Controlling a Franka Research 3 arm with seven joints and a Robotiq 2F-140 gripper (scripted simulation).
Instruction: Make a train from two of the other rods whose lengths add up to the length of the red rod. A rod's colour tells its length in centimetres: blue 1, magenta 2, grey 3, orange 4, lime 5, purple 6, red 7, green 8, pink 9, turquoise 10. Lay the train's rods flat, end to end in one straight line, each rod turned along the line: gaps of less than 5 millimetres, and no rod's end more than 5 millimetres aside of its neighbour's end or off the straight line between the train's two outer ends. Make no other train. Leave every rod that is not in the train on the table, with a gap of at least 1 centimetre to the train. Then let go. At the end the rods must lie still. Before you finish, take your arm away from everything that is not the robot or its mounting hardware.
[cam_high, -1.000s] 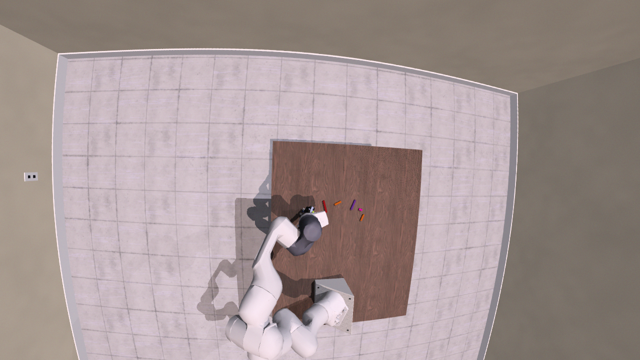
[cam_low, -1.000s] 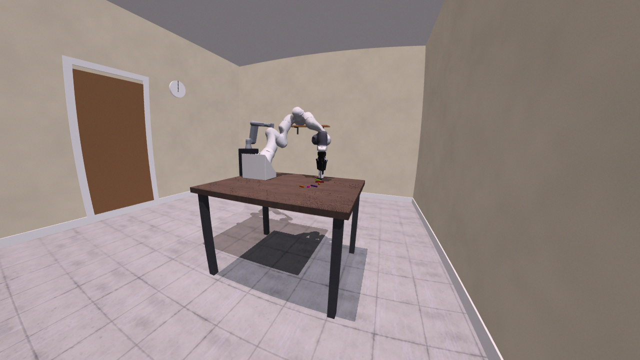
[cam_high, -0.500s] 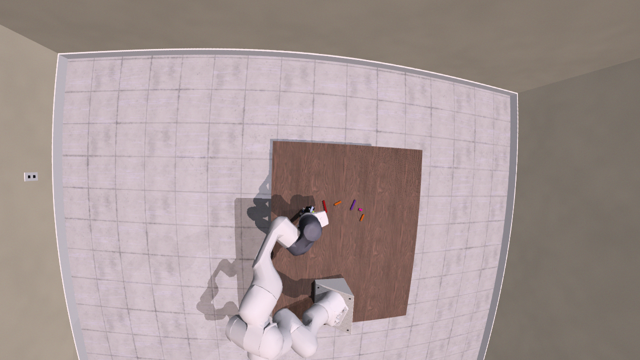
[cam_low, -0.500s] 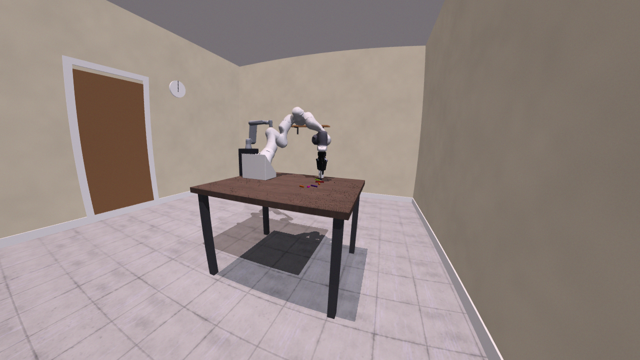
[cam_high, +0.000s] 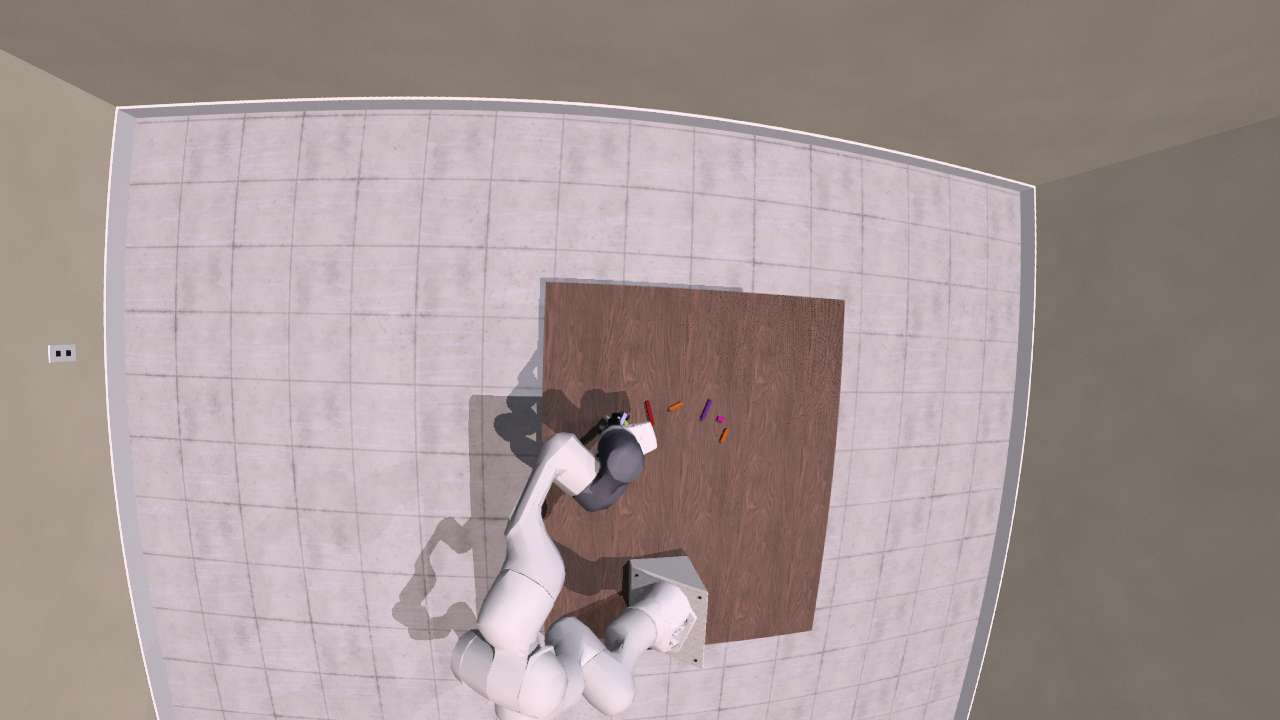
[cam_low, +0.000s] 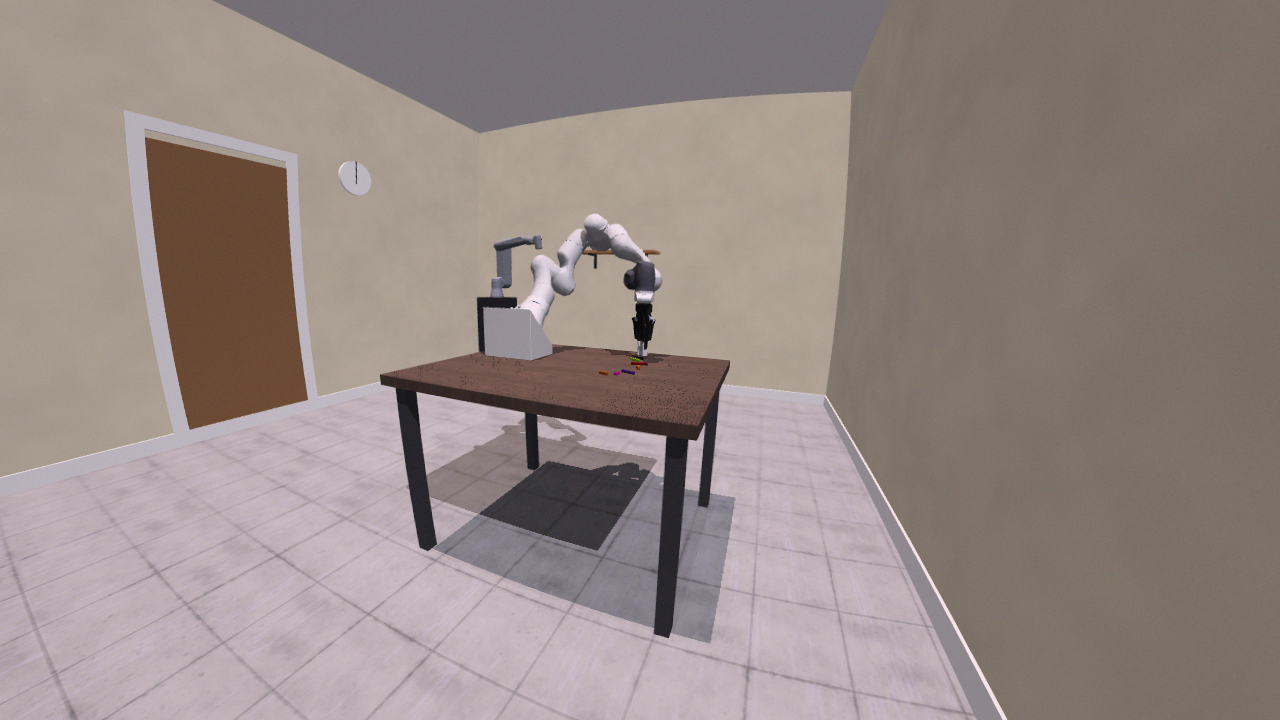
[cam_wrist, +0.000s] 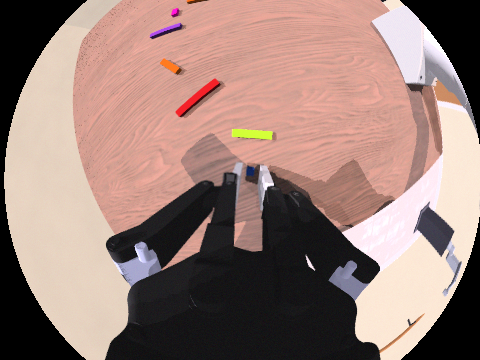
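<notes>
The small blue rod is 5 cm below my hand. The rest, counted from my hand: red rod 4 cm ahead, 12 cm to the right, 5 cm below; purple rod 7 cm ahead, 28 cm to the right, 5 cm below; lime rod 2 cm behind, 5 cm to the right, 5 cm below.
</notes>
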